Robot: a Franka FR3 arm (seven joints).
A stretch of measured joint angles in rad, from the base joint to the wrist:
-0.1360 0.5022 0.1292 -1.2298 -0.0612 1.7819 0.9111
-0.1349 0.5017 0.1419 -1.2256 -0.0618 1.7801 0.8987
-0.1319 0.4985 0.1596 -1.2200 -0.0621 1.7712 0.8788
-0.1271 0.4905 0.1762 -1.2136 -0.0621 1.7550 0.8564
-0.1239 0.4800 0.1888 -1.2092 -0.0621 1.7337 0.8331
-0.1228 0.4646 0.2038 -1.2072 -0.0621 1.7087 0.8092
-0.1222 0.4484 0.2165 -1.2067 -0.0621 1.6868 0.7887
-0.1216 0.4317 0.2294 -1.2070 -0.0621 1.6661 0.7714
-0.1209 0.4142 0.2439 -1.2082 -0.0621 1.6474 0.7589
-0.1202 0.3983 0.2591 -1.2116 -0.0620 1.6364 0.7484
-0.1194 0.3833 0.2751 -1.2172 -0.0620 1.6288 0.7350
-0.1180 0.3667 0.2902 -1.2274 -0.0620 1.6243 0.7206
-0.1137 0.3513 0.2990 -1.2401 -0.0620 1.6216 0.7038
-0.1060 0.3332 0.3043 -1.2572 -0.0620 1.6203 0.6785
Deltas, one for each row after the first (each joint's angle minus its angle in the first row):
0.0011 -0.0005 0.0127 0.0042 -0.0006 -0.0018 -0.0124
0.0041 -0.0037 0.0304 0.0098 -0.0009 -0.0107 -0.0323
0.0089 -0.0117 0.0470 0.0162 -0.0009 -0.0269 -0.0547
0.0121 -0.0222 0.0596 0.0206 -0.0009 -0.0482 -0.0780
0.0132 -0.0376 0.0746 0.0226 -0.0009 -0.0732 -0.1019
0.0138 -0.0538 0.0873 0.0231 -0.0009 -0.0951 -0.1224
0.0144 -0.0705 0.1002 0.0228 -0.0009 -0.1158 -0.1397
0.0151 -0.0880 0.1147 0.0216 -0.0009 -0.1345 -0.1522
0.0158 -0.1039 0.1299 0.0182 -0.0008 -0.1455 -0.1627
0.0166 -0.1189 0.1459 0.0126 -0.0008 -0.1531 -0.1761
0.0180 -0.1355 0.1610 0.0024 -0.0008 -0.1576 -0.1905
0.0223 -0.1509 0.1698 -0.0103 -0.0008 -0.1603 -0.2073
0.0300 -0.1690 0.1751 -0.0274 -0.0008 -0.1616 -0.2326

